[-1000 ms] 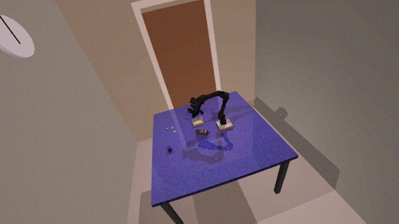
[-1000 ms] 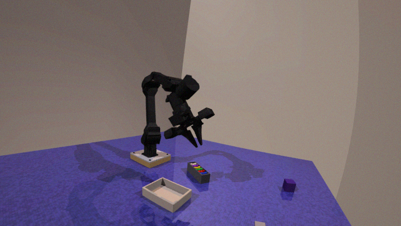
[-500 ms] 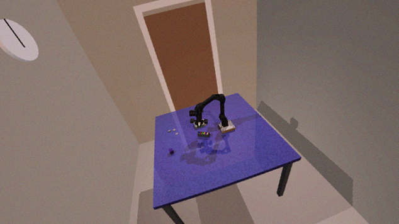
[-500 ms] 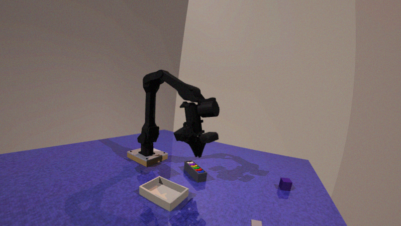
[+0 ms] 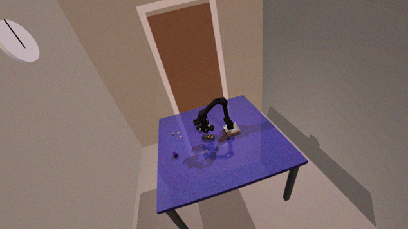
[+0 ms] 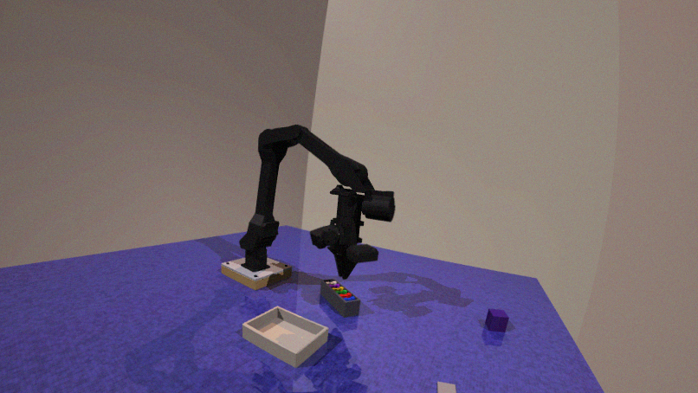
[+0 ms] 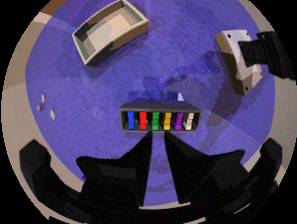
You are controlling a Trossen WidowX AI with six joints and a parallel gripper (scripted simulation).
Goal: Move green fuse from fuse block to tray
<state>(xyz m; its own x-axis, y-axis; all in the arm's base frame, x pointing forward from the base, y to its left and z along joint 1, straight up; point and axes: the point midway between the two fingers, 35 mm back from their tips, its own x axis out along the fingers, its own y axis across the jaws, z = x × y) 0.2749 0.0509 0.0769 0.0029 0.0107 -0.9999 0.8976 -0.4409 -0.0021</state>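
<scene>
The green fuse is 5 cm below my gripper tip. Round my gripper tip: beige tray 1 cm ahead, 20 cm to the right, 7 cm below.
</scene>
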